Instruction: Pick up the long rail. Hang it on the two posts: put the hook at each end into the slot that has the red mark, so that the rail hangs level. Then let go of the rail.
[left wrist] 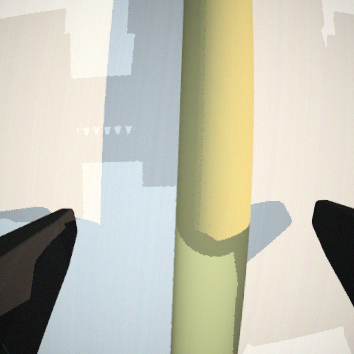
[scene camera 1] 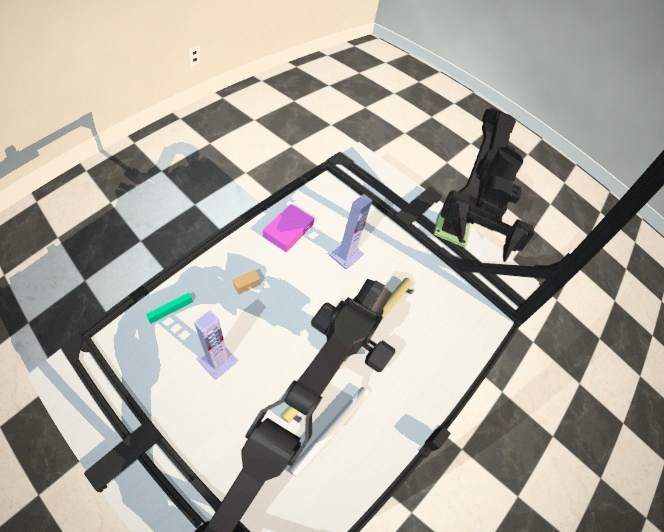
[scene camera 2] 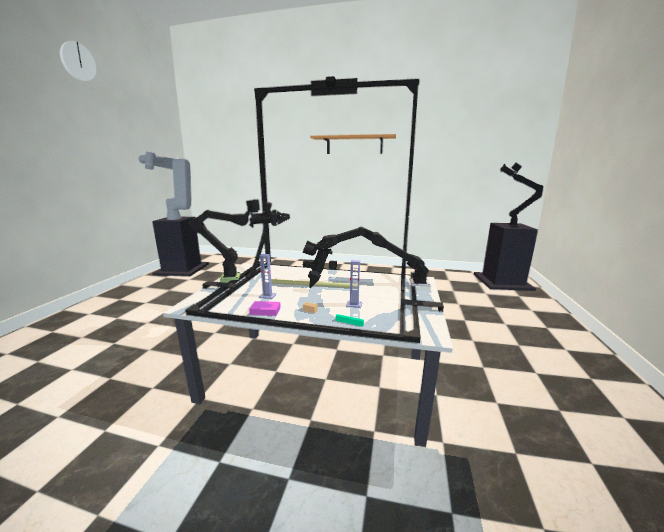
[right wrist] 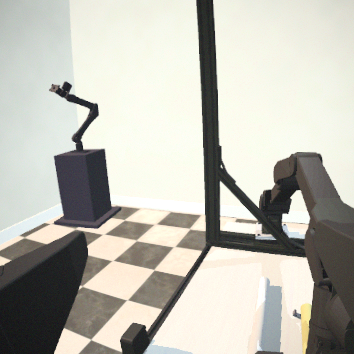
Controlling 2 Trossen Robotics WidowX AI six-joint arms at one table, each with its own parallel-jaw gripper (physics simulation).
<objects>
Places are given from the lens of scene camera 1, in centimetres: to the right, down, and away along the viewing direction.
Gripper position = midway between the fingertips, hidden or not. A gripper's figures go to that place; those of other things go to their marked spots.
my left gripper [scene camera 1: 353, 342]: 5, 18, 98
my right gripper [scene camera 1: 483, 251]: 28, -3, 73
magenta block [scene camera 1: 288, 227]: -11, -10, 110
</objects>
